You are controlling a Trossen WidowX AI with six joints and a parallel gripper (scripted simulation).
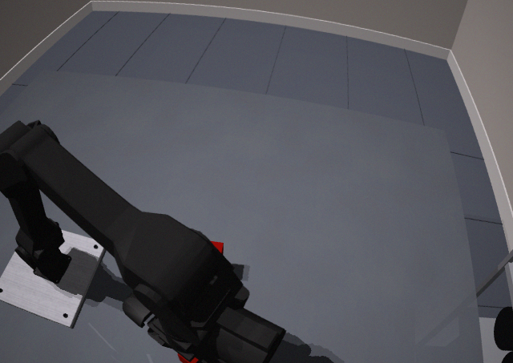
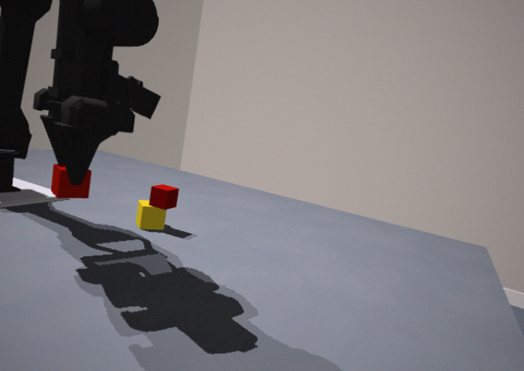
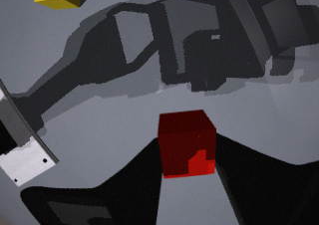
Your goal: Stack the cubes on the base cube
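Now: gripper tip 6 cm past the yellow base cube, 20 cm to the right of it and 8 cm above it.
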